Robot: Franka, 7 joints.
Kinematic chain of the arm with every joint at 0, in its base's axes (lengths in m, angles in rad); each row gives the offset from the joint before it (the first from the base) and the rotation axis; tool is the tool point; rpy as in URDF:
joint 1: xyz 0 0 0.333 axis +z
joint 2: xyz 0 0 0 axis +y
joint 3: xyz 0 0 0.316 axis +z
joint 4: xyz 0.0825 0 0 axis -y
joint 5: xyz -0.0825 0 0.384 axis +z
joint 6: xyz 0 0 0 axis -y
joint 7: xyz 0.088 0 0 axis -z
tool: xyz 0 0 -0.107 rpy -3.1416 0 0
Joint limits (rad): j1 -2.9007..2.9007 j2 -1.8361..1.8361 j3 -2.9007..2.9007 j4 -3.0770..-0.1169 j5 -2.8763..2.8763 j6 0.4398..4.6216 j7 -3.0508..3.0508
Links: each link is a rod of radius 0.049 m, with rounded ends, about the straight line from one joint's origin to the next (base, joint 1, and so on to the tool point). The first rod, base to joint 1, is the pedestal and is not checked.
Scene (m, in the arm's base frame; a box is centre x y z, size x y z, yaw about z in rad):
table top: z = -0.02
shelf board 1: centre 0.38 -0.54 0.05 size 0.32 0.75 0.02 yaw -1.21
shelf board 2: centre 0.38 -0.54 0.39 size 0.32 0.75 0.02 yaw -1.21
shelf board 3: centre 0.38 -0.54 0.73 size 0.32 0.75 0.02 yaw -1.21
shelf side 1: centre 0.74 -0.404 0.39 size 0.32 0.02 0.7 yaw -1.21
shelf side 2: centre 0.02 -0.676 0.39 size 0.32 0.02 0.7 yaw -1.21
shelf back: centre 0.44 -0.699 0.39 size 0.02 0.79 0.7 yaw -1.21
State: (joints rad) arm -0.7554 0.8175 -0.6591 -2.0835 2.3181 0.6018 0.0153
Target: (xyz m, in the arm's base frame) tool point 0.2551 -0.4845 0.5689
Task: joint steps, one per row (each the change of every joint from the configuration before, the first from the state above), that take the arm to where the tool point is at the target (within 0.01 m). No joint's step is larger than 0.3 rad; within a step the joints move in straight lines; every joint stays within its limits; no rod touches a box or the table.
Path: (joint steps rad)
1: 0.0121 -0.0850 -0.0064 -0.2048 -0.0688 -0.0540 0.0000
2: 0.0120 -0.0850 -0.0064 -0.2048 -0.0687 -0.0540 0.0000
3: 0.0121 -0.0850 -0.0065 -0.2049 -0.0688 -0.0540 0.0000
4: 0.0104 -0.2400 0.0288 0.0194 -0.0256 0.0000 0.0000
5: 0.0104 -0.2400 0.0288 0.0194 -0.0256 0.0000 0.0000
6: 0.0105 -0.2401 0.0288 0.0193 -0.0257 0.0000 0.0000
7: 0.0104 -0.2400 0.0288 0.0194 -0.0256 0.0000 0.0000
8: -0.0057 0.2398 -0.0373 0.2507 0.1136 0.0108 0.0000
9: -0.0057 0.2398 -0.0373 0.2507 0.1135 0.0109 0.0000
10: -0.0058 0.2397 -0.0373 0.2507 0.1136 0.0108 0.0000

